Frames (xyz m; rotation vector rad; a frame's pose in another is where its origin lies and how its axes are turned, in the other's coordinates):
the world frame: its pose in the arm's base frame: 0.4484 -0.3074 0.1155 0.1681 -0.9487 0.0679
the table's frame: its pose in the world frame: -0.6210 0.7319 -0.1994 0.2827 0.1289 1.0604
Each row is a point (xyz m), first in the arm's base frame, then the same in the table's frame.
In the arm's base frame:
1: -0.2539 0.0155 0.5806
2: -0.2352 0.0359 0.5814
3: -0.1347 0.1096 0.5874
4: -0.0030 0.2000 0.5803
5: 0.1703 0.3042 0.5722
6: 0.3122 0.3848 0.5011
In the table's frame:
1: 0.0794 -0.3328 1.1155
2: 0.0997 -0.3394 1.0979
3: 0.1796 -0.3904 1.0167
4: 0.2713 -0.4528 0.9015
5: 0.3802 -0.5415 0.7559
6: 0.4323 -0.5861 0.5916

